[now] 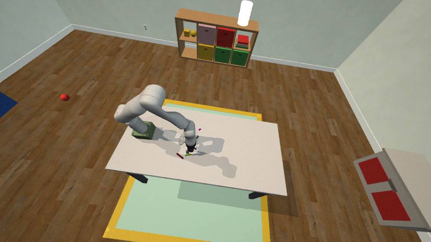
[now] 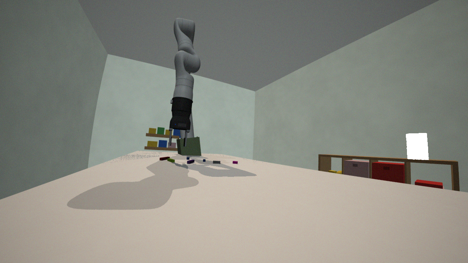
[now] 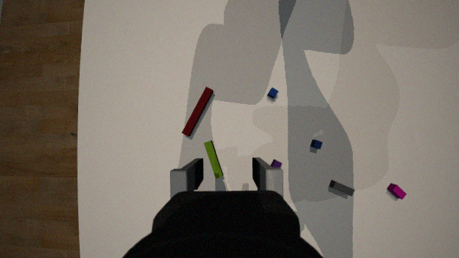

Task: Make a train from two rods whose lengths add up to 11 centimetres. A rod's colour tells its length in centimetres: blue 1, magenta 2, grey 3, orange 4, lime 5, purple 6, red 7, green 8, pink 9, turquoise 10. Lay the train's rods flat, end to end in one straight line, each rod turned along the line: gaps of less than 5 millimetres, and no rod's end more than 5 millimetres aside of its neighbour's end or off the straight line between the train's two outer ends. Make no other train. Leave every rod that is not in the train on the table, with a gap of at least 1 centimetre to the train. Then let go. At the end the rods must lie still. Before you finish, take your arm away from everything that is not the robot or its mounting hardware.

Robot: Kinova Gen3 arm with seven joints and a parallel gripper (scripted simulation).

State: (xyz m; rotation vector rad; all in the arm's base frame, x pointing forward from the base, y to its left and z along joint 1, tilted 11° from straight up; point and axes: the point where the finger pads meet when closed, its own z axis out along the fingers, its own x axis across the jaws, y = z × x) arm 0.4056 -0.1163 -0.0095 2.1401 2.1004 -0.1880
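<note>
Now: the lime rod 2 cm to the right of my hand and 7 cm below it. From my hand the other things lie so: small blue rod: 2 cm behind, 12 cm to the left, 7 cm below; then purple rod: 3 cm ahead, 5 cm to the left, 7 cm below; then red rod: 7 cm behind, 4 cm to the right, 7 cm below.
</note>
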